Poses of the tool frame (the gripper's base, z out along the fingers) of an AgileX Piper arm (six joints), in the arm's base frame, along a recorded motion.
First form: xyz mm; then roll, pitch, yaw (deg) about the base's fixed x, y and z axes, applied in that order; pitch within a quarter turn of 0, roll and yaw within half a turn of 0.
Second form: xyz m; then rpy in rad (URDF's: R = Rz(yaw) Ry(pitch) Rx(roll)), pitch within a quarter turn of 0, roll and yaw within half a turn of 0. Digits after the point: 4 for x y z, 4 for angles.
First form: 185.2, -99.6, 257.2, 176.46, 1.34, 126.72
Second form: 0.1852, -0.0996, 0.2572, 3.0798, 0.0234, 2.2117
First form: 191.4, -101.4, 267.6, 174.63, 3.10, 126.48
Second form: 0.1914, -0.1014, 0.2676, 3.0479, 0.0541, 2.2075
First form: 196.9, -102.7, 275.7, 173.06, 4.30, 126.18
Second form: 0.1969, -0.1027, 0.2757, 3.0205, 0.0750, 2.2023
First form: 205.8, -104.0, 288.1, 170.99, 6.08, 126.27
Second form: 0.2058, -0.1040, 0.2881, 2.9843, 0.1061, 2.2038
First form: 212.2, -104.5, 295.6, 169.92, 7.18, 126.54
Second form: 0.2122, -0.1045, 0.2956, 2.9657, 0.1253, 2.2085
